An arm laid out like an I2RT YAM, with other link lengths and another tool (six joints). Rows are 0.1 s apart.
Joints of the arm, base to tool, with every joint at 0 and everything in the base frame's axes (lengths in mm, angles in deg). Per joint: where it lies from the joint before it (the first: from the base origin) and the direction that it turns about. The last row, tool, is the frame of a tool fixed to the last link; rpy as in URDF.
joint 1: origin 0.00 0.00 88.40 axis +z
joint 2: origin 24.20 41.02 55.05 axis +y
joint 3: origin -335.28 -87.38 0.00 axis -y
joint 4: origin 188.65 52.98 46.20 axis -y
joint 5: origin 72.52 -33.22 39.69 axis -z
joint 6: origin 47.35 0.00 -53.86 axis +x
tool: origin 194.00 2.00 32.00 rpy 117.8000 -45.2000 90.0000
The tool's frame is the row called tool.
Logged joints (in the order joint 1, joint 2, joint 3, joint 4, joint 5, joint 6), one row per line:
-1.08, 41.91, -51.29, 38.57, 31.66, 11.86
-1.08, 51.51, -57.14, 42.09, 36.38, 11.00
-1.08, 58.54, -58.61, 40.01, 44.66, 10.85
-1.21, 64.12, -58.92, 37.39, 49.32, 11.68
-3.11, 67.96, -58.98, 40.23, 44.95, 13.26
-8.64, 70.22, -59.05, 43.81, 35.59, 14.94
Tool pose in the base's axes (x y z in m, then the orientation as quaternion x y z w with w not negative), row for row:
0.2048, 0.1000, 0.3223, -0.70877, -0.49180, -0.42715, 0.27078
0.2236, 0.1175, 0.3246, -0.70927, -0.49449, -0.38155, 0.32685
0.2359, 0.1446, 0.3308, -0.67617, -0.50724, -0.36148, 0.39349
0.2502, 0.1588, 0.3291, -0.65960, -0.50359, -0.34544, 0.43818
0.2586, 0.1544, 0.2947, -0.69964, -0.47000, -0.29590, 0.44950
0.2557, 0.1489, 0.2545, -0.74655, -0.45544, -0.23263, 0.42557
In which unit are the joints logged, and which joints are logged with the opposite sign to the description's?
The joints are logged in degrees. Opposite sign: joint 1, joint 3, joint 4, joint 5.
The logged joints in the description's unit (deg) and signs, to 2 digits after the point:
1.08, 41.91, 51.29, -38.57, -31.66, 11.86
1.08, 51.51, 57.14, -42.09, -36.38, 11.00
1.08, 58.54, 58.61, -40.01, -44.66, 10.85
1.21, 64.12, 58.92, -37.39, -49.32, 11.68
3.11, 67.96, 58.98, -40.23, -44.95, 13.26
8.64, 70.22, 59.05, -43.81, -35.59, 14.94

